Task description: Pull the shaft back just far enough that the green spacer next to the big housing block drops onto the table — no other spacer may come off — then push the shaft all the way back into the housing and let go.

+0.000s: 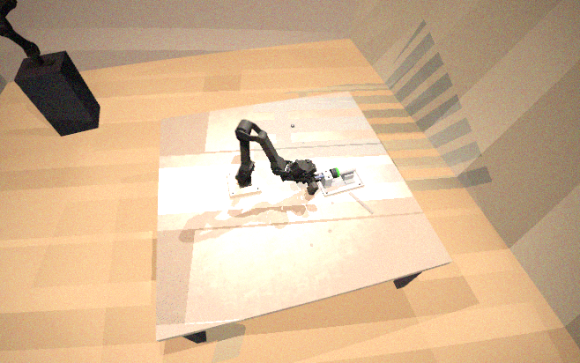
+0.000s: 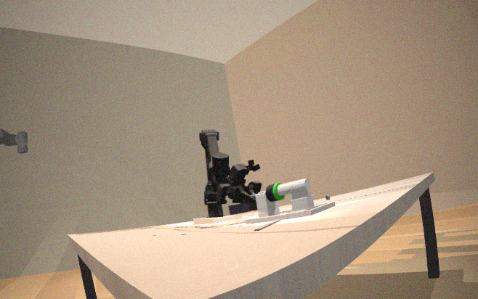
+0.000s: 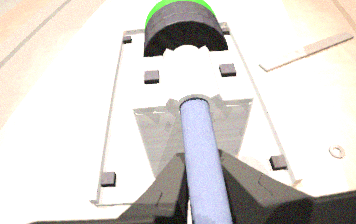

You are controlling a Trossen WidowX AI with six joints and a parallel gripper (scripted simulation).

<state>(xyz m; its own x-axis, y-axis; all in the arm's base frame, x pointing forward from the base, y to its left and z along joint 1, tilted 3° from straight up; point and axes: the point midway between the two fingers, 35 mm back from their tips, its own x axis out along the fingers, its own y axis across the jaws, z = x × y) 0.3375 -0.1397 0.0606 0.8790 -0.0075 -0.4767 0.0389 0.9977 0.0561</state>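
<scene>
The pale blue-grey shaft lies 4 cm ahead of my gripper tip and 2 cm above it. From my gripper tip the other things lie so: thin flat strip (16 cm ahead, 17 cm to the right, 6 cm below); then black spacer (6 cm ahead, 2 cm above); then green spacer (9 cm ahead, 2 cm above).
</scene>
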